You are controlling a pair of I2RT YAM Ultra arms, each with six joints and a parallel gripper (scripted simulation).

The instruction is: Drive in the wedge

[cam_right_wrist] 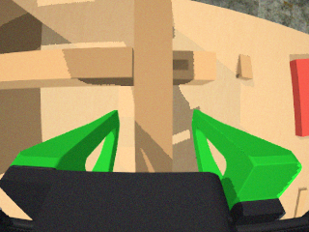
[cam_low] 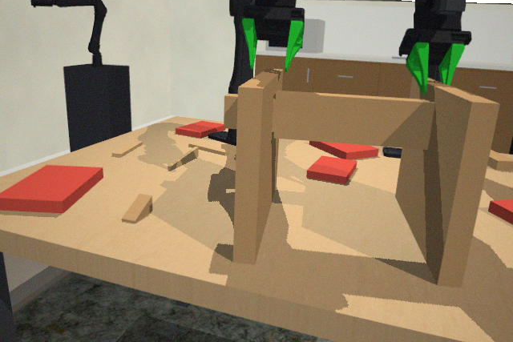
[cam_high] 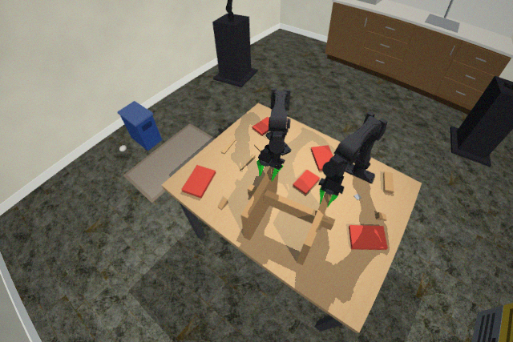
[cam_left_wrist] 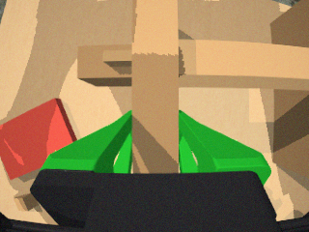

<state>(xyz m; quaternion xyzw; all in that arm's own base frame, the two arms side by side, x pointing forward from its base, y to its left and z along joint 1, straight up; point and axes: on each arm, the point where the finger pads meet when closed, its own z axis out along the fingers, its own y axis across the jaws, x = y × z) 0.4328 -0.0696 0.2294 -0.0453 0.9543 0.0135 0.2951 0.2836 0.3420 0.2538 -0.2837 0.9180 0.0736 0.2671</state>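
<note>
The rail is 5 cm ahead of my right hand, 14 cm to the left of it and 7 cm below it.
My left gripper is now 50 mm short of the rail, 130 mm to the left of it and 50 mm above it.
</note>
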